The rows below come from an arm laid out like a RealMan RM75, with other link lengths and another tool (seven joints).
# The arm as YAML. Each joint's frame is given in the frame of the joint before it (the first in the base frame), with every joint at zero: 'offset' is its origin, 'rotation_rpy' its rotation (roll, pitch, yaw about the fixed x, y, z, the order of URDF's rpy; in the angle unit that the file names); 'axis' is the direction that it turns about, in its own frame. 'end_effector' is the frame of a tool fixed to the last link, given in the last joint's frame.
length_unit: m
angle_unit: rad
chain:
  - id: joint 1
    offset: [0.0, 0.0, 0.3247]
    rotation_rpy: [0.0, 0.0, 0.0]
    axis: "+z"
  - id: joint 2
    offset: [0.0, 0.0, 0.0]
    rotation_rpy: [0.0, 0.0, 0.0]
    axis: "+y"
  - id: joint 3
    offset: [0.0, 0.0, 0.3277]
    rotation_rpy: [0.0, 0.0, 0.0]
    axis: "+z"
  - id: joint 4
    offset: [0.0, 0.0, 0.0]
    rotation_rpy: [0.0, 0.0, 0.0]
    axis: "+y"
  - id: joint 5
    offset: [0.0, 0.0, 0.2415]
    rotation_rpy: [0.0, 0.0, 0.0]
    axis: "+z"
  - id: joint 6
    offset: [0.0, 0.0, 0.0]
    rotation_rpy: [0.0, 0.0, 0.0]
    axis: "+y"
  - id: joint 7
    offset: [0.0, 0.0, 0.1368]
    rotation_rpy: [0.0, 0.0, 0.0]
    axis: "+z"
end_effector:
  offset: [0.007, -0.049, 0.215]
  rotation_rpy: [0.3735, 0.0, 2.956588]
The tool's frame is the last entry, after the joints.
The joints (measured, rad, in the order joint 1, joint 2, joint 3, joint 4, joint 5, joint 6, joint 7), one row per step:
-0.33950, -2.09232, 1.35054, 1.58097, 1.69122, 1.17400, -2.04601
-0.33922, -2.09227, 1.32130, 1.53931, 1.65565, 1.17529, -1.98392
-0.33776, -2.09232, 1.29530, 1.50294, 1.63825, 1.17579, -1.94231
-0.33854, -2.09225, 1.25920, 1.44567, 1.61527, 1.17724, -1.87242
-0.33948, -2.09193, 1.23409, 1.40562, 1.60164, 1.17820, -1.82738
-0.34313, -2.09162, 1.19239, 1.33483, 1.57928, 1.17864, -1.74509
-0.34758, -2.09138, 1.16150, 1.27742, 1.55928, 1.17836, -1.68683
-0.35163, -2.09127, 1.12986, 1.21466, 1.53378, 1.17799, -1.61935
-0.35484, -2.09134, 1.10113, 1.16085, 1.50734, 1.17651, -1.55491
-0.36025, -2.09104, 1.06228, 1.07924, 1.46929, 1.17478, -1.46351
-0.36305, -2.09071, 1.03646, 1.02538, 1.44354, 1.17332, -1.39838
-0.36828, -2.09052, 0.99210, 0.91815, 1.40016, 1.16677, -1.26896
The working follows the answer.
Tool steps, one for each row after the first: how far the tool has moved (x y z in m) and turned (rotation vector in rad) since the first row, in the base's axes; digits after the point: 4 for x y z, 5 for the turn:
-0.0073, 0.0075, 0.0084, 0.02379, -0.01664, -0.00382
-0.0188, 0.0151, 0.0145, 0.04311, -0.02436, 0.00694
-0.0357, 0.0253, 0.0217, 0.07282, -0.02900, 0.01616
-0.0484, 0.0321, 0.0264, 0.09246, -0.03161, 0.02571
-0.0696, 0.0429, 0.0336, 0.12798, -0.03323, 0.03884
-0.0855, 0.0505, 0.0383, 0.15147, -0.04013, 0.05334
-0.1020, 0.0574, 0.0433, 0.17855, -0.04890, 0.06667
-0.1156, 0.0632, 0.0495, 0.20892, -0.05772, 0.07586
-0.1361, 0.0703, 0.0563, 0.24941, -0.06996, 0.09312
-0.1501, 0.0742, 0.0612, 0.28027, -0.07492, 0.10372
-0.1796, 0.0796, 0.0658, 0.33702, -0.07210, 0.12784

Tool pose at each row, in the base's axes (x y z in m, rotation vector in rad; rounded; the steps above come from the unrounded poses):
-0.0535, 0.5247, -0.0387, -0.40529, 2.41100, -0.00646
-0.0608, 0.5322, -0.0303, -0.38825, 2.39319, 0.01707
-0.0723, 0.5398, -0.0242, -0.39156, 2.38143, 0.04335
-0.0892, 0.5501, -0.0170, -0.38850, 2.37156, 0.08185
-0.1018, 0.5569, -0.0124, -0.39058, 2.36451, 0.10883
-0.1231, 0.5677, -0.0052, -0.38961, 2.35514, 0.15636
-0.1390, 0.5752, -0.0004, -0.39525, 2.34160, 0.18881
-0.1555, 0.5821, 0.0046, -0.39758, 2.32557, 0.22434
-0.1690, 0.5880, 0.0108, -0.39341, 2.30951, 0.26167
-0.1896, 0.5950, 0.0176, -0.39355, 2.28577, 0.31307
-0.2036, 0.5989, 0.0225, -0.39099, 2.27196, 0.35201
-0.2331, 0.6044, 0.0271, -0.39255, 2.25555, 0.42847

